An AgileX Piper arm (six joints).
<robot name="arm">
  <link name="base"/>
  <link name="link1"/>
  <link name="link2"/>
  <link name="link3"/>
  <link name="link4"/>
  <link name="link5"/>
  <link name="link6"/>
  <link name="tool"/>
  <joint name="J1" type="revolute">
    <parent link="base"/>
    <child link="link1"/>
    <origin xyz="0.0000 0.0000 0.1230" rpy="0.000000 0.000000 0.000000"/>
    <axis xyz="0 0 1"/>
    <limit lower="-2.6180" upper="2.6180"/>
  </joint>
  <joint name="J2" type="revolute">
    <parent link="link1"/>
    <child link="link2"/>
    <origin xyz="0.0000 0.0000 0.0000" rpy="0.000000 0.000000 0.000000"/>
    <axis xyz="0 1 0"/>
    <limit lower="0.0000" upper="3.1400"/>
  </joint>
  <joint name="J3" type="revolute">
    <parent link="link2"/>
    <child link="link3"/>
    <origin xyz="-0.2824 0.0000 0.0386" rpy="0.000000 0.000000 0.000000"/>
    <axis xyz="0 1 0"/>
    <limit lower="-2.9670" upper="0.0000"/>
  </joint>
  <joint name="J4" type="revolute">
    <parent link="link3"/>
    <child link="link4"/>
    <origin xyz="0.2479 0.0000 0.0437" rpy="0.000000 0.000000 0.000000"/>
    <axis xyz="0.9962 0 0.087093"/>
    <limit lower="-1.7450" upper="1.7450"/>
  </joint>
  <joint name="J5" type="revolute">
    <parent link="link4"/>
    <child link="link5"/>
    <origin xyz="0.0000 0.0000 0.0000" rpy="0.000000 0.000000 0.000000"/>
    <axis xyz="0 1 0"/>
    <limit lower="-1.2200" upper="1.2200"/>
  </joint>
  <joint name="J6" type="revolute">
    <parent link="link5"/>
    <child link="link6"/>
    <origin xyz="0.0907 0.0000 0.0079" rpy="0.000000 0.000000 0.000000"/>
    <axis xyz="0.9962 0 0.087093"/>
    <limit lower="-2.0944" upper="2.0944"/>
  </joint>
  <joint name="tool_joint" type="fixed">
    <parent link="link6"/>
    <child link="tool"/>
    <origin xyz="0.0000 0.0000 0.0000" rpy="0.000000 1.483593 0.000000"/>
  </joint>
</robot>
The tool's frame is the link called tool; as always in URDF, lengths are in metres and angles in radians.
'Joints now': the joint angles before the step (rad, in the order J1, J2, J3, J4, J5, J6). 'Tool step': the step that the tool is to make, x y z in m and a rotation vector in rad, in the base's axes. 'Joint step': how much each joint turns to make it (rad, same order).
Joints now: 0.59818 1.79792 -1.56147 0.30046 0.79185 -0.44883
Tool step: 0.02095 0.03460 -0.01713 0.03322 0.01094 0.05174
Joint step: 0.02989 0.14516 -0.14142 0.05926 -0.00453 -0.04184
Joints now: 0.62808 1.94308 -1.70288 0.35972 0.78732 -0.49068
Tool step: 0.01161 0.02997 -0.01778 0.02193 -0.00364 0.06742
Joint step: 0.03044 0.11599 -0.11080 0.05357 -0.00502 -0.06235
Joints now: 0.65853 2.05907 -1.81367 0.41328 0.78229 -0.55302
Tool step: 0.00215 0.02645 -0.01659 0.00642 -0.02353 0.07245
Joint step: 0.03737 0.08420 -0.07331 0.02954 -0.01654 -0.06273
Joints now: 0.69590 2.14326 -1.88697 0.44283 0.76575 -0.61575
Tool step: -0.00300 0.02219 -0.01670 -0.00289 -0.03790 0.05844
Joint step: 0.03904 0.05991 -0.03606 0.00741 -0.03947 -0.05106
